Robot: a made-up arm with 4 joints. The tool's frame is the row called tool.
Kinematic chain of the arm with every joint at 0, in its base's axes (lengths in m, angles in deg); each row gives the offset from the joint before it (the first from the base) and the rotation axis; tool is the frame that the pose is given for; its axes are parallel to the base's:
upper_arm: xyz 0 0 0.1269 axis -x
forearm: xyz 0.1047 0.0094 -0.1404 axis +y
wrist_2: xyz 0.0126 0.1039 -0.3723 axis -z
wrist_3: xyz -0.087 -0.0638 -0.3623 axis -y
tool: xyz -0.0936 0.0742 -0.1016
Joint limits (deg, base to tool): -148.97..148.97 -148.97..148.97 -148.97..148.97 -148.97..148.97
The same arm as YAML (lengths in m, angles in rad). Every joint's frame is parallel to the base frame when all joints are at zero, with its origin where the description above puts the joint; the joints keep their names.
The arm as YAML. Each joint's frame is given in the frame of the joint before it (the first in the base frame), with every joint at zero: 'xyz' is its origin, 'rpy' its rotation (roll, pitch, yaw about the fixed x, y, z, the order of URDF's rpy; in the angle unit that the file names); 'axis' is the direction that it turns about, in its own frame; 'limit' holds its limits. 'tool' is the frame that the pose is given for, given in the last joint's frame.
units:
  length: m
  angle: rad
joints:
  - name: upper_arm
    type: revolute
    origin:
      xyz: [0.0, 0.0, 0.1269]
      rpy: [0.0, 0.0, 0.0]
    axis: [-1.0, 0.0, 0.0]
    limit:
      lower: -2.6
      upper: 2.6
  - name: forearm
    type: revolute
    origin:
      xyz: [0.1047, 0.0094, -0.1404]
      rpy: [0.0, 0.0, 0.0]
    axis: [0.0, 1.0, 0.0]
    limit:
      lower: -2.6
      upper: 2.6
  - name: wrist_2
    type: revolute
    origin:
      xyz: [0.0126, 0.1039, -0.3723]
      rpy: [0.0, 0.0, 0.0]
    axis: [0.0, 0.0, -1.0]
    limit:
      lower: -2.6
      upper: 2.6
  - name: wrist_3
    type: revolute
    origin:
      xyz: [-0.087, -0.0638, -0.3623]
      rpy: [0.0, 0.0, 0.0]
    axis: [0.0, -1.0, 0.0]
    limit:
      lower: -2.6
      upper: 2.6
tool:
  origin:
    xyz: [-0.0936, 0.0742, -0.1016]
    rpy: [0.0, 0.0, 0.0]

